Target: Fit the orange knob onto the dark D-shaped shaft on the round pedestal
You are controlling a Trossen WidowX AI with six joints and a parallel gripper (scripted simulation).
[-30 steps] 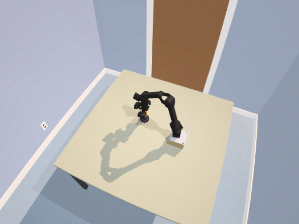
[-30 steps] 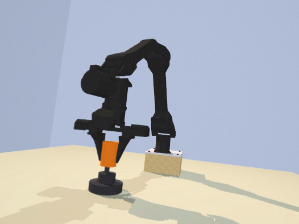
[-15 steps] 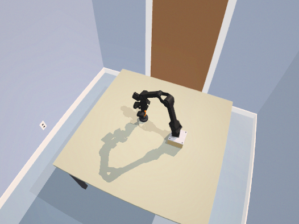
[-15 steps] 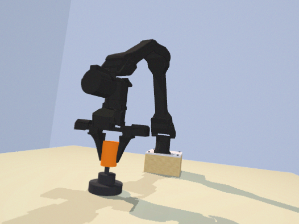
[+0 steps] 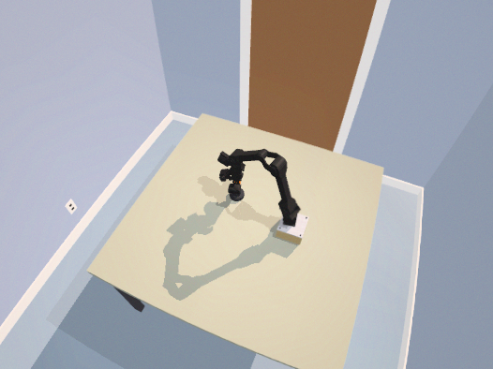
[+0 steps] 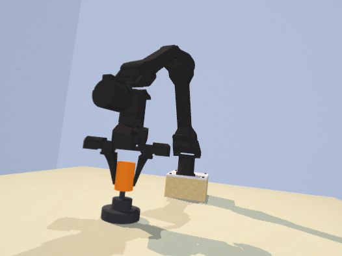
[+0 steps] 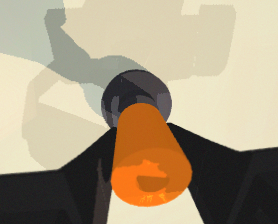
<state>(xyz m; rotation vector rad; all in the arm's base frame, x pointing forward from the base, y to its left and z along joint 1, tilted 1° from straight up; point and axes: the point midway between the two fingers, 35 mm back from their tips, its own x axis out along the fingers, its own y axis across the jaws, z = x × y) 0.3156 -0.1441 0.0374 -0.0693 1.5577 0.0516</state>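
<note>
Now: the orange knob 20 mm above my gripper tip. From my gripper tip the other things lie so: dark round pedestal 40 mm below.
</note>
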